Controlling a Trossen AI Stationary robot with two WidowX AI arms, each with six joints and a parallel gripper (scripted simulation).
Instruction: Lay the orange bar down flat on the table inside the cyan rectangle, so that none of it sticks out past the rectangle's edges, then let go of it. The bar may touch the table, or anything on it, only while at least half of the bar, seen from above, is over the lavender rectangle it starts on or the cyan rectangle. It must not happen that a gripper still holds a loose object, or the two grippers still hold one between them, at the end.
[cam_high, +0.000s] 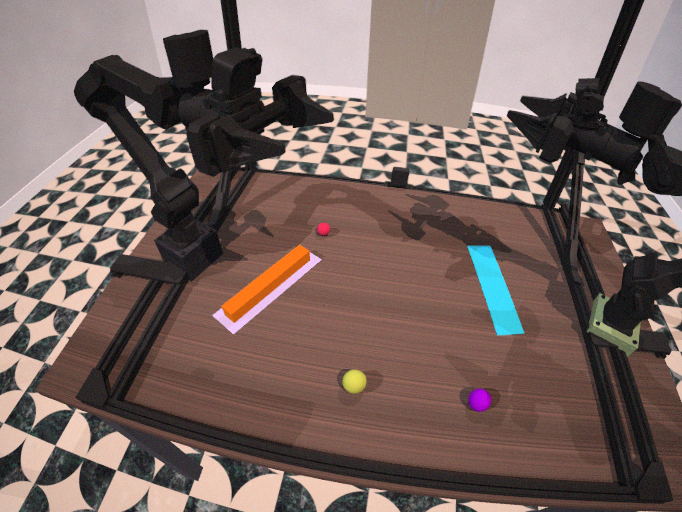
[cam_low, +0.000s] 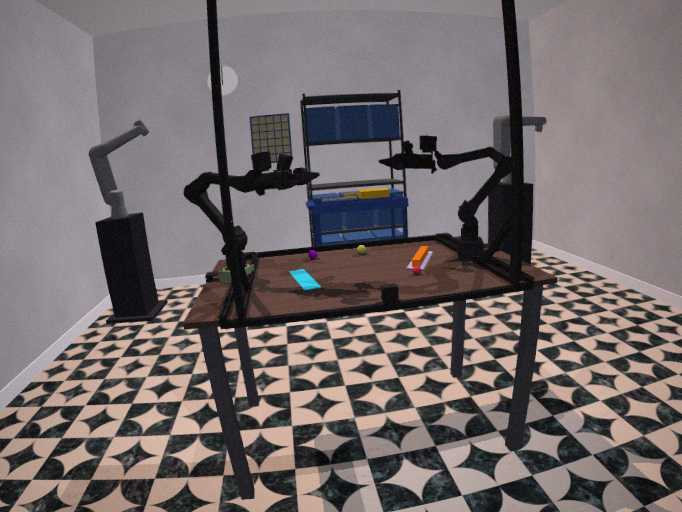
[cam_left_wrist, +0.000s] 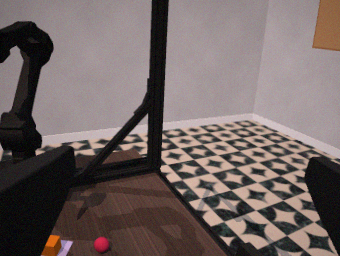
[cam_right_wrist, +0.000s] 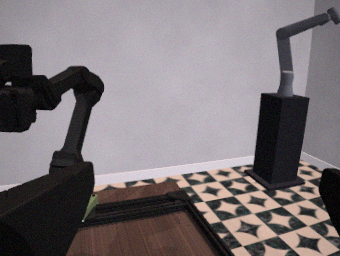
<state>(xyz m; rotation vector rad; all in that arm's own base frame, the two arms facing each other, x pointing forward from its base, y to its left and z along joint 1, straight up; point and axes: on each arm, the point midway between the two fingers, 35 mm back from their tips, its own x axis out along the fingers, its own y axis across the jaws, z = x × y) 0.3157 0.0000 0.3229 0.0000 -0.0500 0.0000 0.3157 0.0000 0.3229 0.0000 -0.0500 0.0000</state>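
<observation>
Right now my right hand is 38 cm above the orange bar, 10 cm to the left of it and 7 cm past it. The rest, counted from my right hand: yellow ball: 38 cm below, 12 cm to the left, 11 cm ahead; then lavender rectangle: 39 cm below, 10 cm to the right, 7 cm behind; then red ball: 38 cm below, 25 cm behind, 3 cm to the right.
</observation>
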